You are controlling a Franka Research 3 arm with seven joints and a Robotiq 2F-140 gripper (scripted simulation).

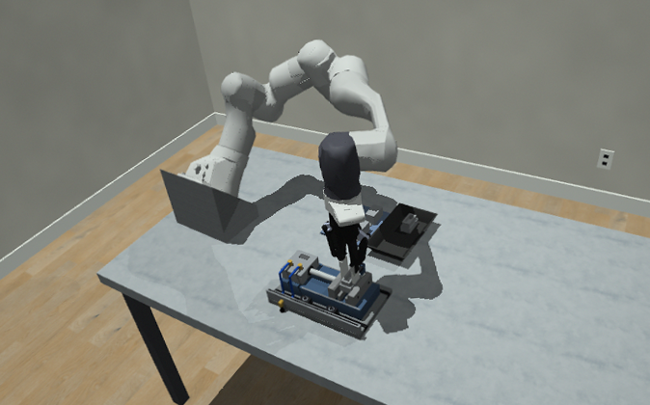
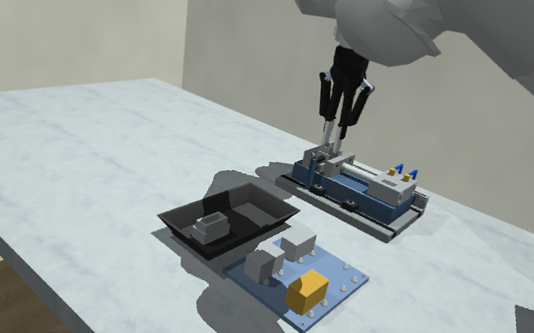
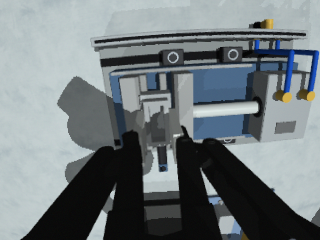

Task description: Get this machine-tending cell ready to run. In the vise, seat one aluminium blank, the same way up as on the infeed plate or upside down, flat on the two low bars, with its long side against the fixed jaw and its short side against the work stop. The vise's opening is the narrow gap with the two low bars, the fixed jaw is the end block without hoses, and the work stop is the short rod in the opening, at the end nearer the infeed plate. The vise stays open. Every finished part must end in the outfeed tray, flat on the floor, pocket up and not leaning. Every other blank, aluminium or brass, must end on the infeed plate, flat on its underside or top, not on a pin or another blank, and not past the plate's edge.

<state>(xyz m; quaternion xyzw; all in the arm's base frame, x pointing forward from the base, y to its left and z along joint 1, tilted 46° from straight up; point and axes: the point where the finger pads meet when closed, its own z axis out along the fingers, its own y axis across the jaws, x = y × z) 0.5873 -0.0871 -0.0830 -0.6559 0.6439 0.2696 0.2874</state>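
The fixed jaw lies 30 mm ahead of my hand and 60 mm below it. Also, from my hand: brass blank 220 mm behind, 360 mm to the left, 110 mm below.
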